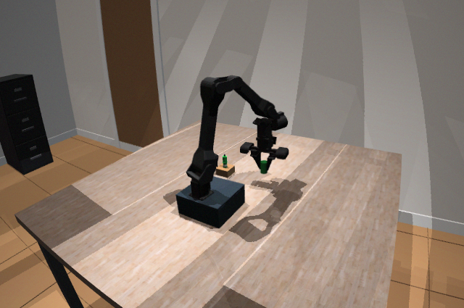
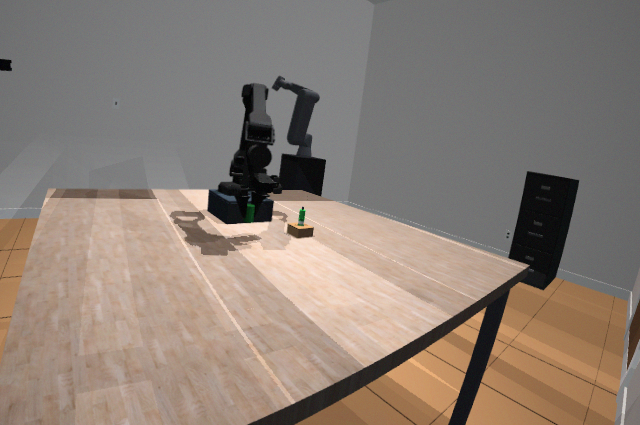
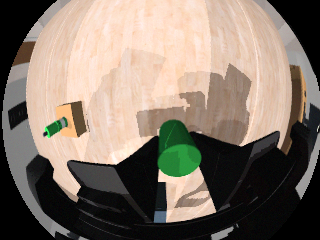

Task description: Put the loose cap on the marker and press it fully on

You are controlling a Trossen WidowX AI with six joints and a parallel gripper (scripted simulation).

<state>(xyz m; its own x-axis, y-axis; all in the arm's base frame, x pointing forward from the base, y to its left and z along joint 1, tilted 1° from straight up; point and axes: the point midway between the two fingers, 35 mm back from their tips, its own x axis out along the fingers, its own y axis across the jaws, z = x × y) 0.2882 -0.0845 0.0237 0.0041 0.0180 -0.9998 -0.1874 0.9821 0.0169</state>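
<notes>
The holder block is 1 cm behind my gripper tip, 19 cm to the left of it and 5 cm below it. From my gripper tip the other things lie so: green cap: 1 cm above.
</notes>
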